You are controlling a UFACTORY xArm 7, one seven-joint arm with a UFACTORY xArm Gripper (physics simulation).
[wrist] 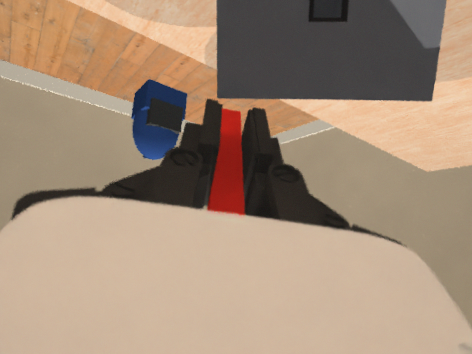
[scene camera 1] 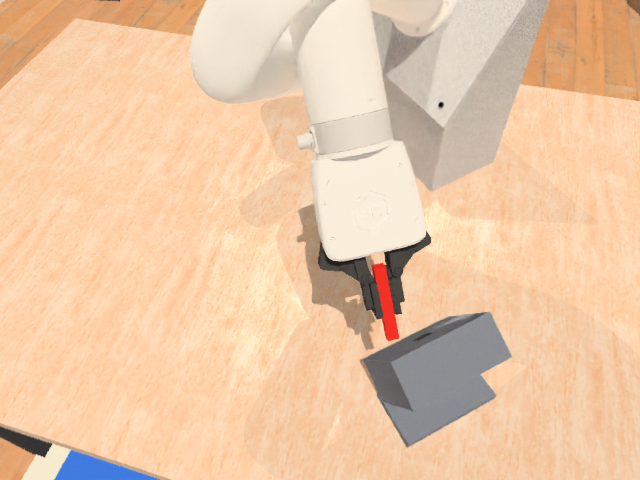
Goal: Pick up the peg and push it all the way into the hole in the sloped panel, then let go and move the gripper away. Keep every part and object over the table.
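Places are measured from the arm's base along level axes (x ahead, y left, z up), in metres.
Where they show: gripper, between the fingertips: (wrist: 229, 132) (scene camera 1: 386, 312).
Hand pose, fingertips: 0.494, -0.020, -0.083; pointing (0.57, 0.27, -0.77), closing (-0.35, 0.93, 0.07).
Things, the pixels of their top centre, and the offset from my fingertips, as dx, dy, dz. Level surfaces: height alone.
- red peg, centre of its top: (wrist: 221, 239) (scene camera 1: 388, 284) -0.003, -0.002, +0.050
- grey block with the sloped panel, centre of its top: (wrist: 321, 102) (scene camera 1: 443, 338) +0.004, +0.065, -0.037
- wooden table, height of its surface: dz -0.172
The red peg (scene camera 1: 385, 302) (wrist: 229, 162) is held between the black fingers of my gripper (scene camera 1: 388, 312) (wrist: 229, 132), which is shut on it. In the scene view the peg's far end sticks out past the fingertips, toward the panel and apart from it in the picture. The grey block with the sloped panel (scene camera 1: 444, 361) (wrist: 300, 60) stands on the table, below and right of the gripper. Its square hole (scene camera 1: 422, 336) (wrist: 328, 9) shows as a dark slit in the scene view and near the top edge in the wrist view, right of the peg's line.
The wooden table (scene camera 1: 155, 232) lies under the arm and block. A large grey pedestal (scene camera 1: 454, 139) stands behind the gripper at the upper right. A blue object (wrist: 157, 120) shows beyond the left finger in the wrist view. The table's front edge runs along the lower left.
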